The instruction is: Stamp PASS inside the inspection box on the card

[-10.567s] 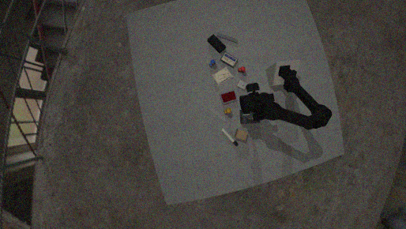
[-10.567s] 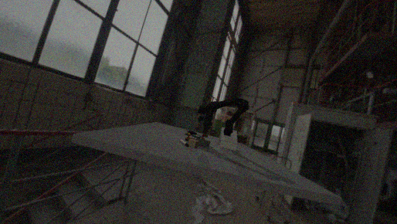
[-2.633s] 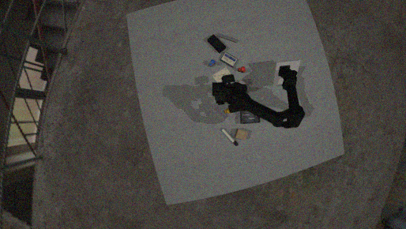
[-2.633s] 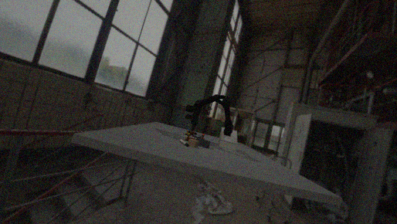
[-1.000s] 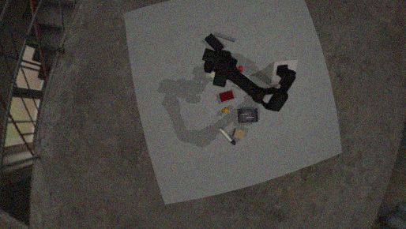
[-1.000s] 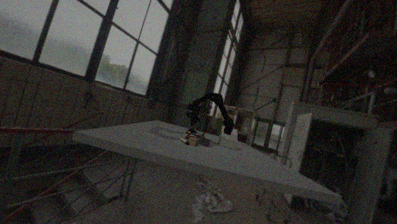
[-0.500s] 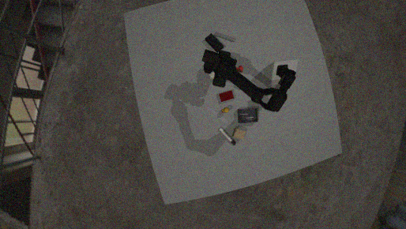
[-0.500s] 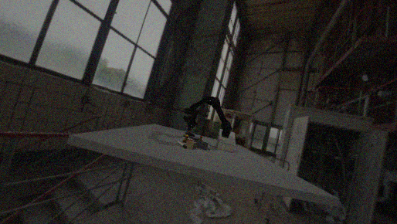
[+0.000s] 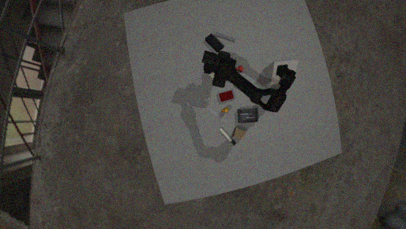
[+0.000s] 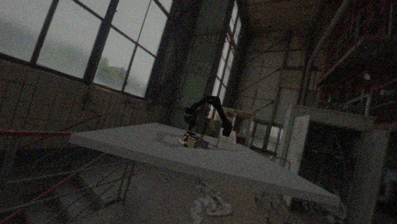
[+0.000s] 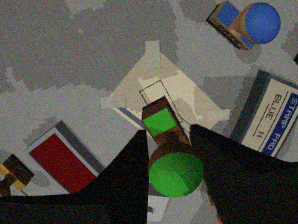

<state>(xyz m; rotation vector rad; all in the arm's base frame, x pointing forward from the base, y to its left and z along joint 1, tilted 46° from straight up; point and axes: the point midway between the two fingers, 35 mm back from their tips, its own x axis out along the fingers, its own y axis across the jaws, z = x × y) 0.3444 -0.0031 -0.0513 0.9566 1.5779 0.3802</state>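
My gripper tip is now 1 cm past the cream card and 7 cm above it. Round my gripper tip: green-knobbed stamp (1 cm behind, 1 cm below); blue-knobbed stamp (3 cm ahead, 8 cm to the right, 5 cm below); blue-and-white box (7 cm behind, 9 cm to the right, 6 cm below).
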